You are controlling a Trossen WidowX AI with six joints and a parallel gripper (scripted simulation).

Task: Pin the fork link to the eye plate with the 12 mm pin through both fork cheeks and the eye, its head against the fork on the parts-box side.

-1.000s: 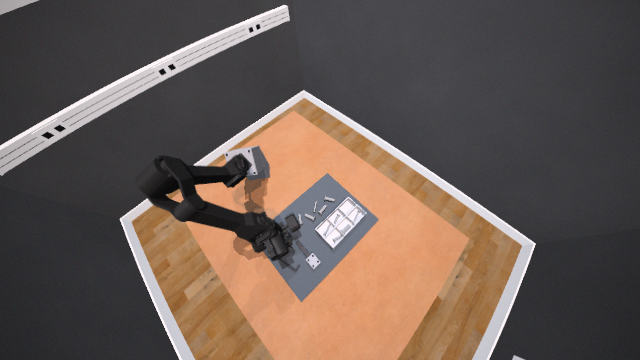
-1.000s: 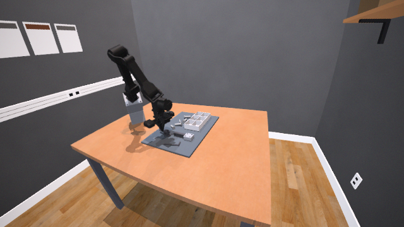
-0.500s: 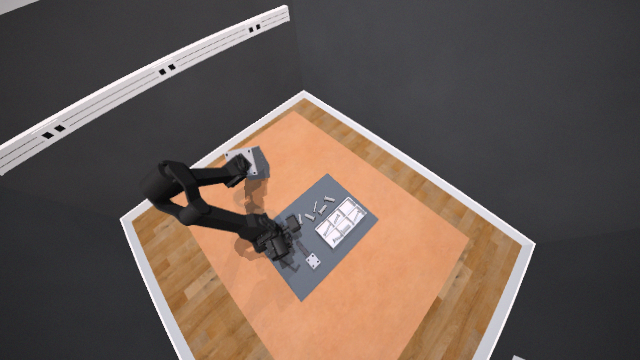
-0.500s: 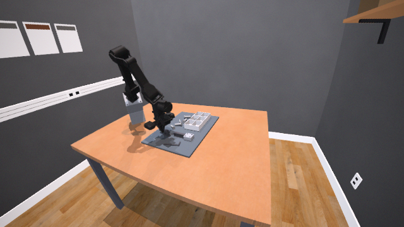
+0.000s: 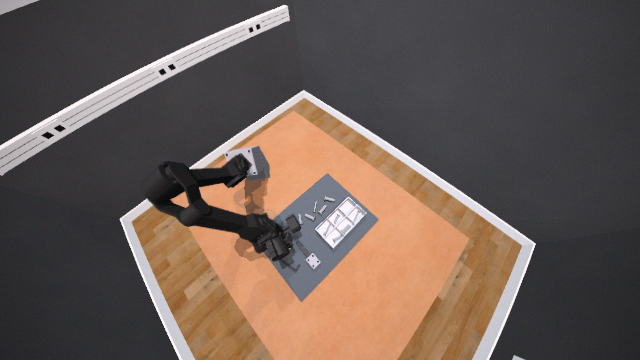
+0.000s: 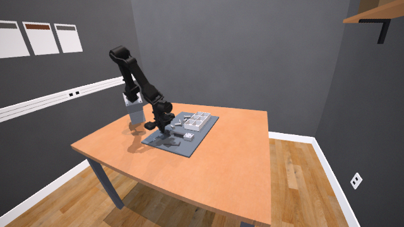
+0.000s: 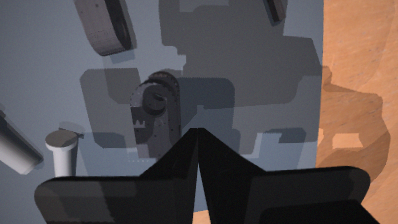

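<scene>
Now: the dark fork link 20 mm to the left of my hand and 40 mm below it. The rest, counted from my hand: thick headed pin (30 mm ahead, 150 mm to the left, 50 mm below); then dark flat bar (90 mm ahead, 30 mm to the left, 50 mm below); then thin dark bar (110 mm ahead, 50 mm to the right, 60 mm below).
</scene>
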